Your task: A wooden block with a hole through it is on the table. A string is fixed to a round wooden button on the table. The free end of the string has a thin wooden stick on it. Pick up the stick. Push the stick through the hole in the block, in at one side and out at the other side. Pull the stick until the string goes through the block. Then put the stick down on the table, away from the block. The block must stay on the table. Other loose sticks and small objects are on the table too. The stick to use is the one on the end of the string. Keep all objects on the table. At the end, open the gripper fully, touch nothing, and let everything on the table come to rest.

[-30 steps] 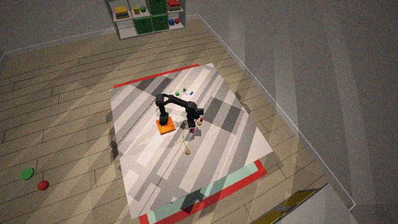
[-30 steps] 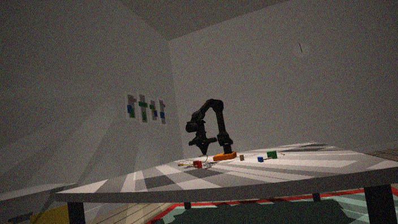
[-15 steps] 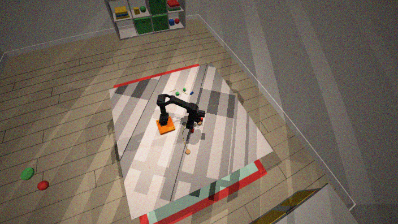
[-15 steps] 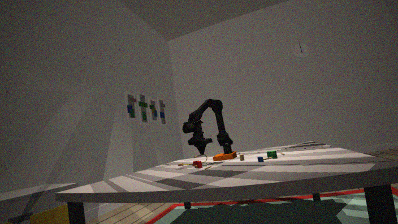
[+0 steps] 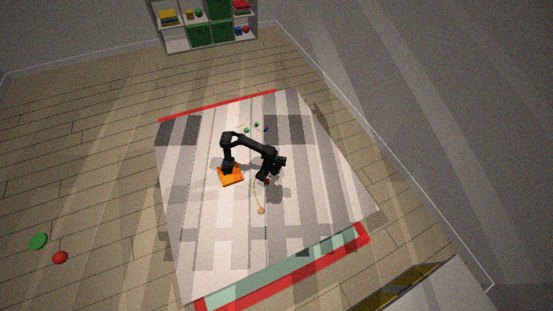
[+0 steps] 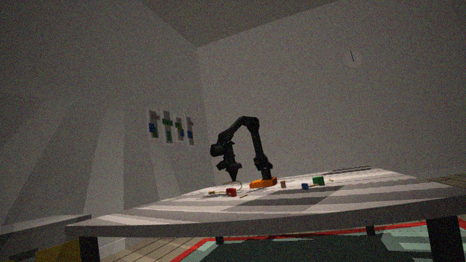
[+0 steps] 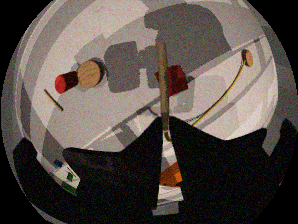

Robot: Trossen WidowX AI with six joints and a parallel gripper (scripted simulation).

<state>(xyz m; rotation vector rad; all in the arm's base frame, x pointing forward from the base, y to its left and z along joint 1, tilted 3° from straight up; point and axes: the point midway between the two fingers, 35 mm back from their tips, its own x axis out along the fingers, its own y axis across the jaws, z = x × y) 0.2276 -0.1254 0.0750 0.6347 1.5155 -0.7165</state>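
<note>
The red wooden block lies 5 cm below my gripper tip and 3 cm to the right of it. Round my gripper tip: wooden disc (10 cm ahead, 6 cm below, 2 cm to the left); round wooden button (21 cm to the right, 10 cm behind, 6 cm below); loose stick (16 cm ahead, 11 cm to the left, 6 cm below).
</note>
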